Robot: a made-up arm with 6 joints.
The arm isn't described. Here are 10 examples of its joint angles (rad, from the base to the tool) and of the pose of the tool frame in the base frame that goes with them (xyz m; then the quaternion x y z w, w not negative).
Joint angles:
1: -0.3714 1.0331 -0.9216 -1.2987 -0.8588 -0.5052
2: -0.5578 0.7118 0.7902 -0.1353 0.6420 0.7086
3: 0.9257 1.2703 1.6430 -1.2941 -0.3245 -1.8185
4: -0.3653 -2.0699 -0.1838 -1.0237 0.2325 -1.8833
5: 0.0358 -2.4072 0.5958 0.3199 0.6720 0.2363
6: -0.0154 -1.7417 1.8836 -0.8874 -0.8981 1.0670
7: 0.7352 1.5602 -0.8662 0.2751 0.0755 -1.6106
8: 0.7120 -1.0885 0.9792 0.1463 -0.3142 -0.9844
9: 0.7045 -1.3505 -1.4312 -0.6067 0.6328 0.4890
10: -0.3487 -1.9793 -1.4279 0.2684 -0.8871 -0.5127
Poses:
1: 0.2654 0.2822 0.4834 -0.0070 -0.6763 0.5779 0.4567
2: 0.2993 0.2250 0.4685 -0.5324 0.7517 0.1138 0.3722
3: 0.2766 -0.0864 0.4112 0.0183 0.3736 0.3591 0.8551
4: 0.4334 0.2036 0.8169 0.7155 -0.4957 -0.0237 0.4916
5: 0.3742 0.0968 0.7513 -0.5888 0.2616 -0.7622 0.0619
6: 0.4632 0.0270 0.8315 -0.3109 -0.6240 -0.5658 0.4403
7: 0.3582 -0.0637 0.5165 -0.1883 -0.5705 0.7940 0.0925
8: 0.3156 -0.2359 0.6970 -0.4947 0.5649 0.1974 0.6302
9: 0.2945 -0.2913 0.6917 0.9165 -0.3651 -0.1419 0.0816
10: 0.3468 0.1823 0.7549 0.4109 -0.7670 -0.4228 0.2533
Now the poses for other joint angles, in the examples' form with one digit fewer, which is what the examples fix.
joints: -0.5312 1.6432 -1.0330 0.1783 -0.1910 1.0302
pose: 0.214 0.244 0.561 -0.043 0.145 0.886 0.438
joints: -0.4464 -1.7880 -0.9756 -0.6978 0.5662 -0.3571
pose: 0.435 0.146 0.764 0.920 -0.104 0.081 0.369
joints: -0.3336 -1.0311 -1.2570 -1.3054 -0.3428 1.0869
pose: 0.461 0.064 0.562 -0.707 -0.213 0.459 0.494
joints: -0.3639 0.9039 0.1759 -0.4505 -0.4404 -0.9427
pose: 0.316 0.200 0.469 -0.092 -0.131 0.880 0.447
